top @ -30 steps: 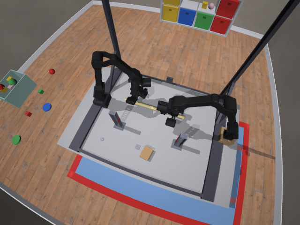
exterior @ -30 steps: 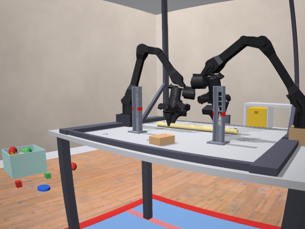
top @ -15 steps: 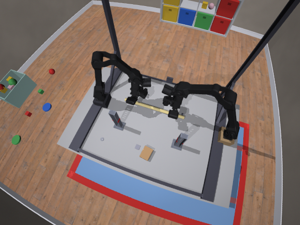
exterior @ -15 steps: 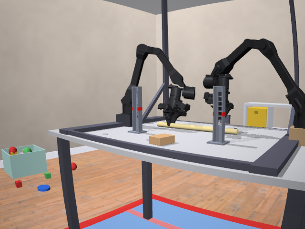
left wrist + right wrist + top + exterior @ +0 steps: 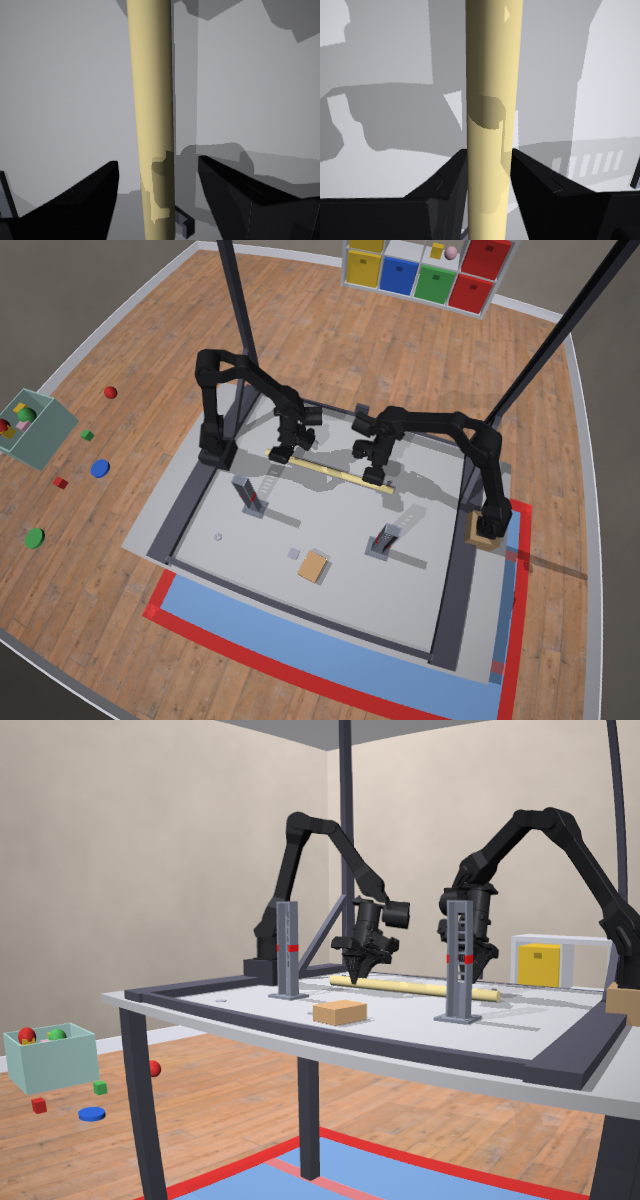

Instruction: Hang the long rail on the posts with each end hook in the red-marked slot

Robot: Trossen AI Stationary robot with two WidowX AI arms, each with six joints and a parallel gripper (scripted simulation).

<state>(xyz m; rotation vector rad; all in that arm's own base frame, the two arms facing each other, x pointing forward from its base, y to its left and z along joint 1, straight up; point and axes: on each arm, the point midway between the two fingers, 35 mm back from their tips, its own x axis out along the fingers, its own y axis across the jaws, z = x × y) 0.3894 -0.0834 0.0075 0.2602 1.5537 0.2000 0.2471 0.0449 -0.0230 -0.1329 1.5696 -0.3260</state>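
The long pale yellow rail lies 150 mm to the left of my right hand and 20 mm below it. From my right hand the other things lie so: tan box: 340 mm ahead, 200 mm to the left, 30 mm below.
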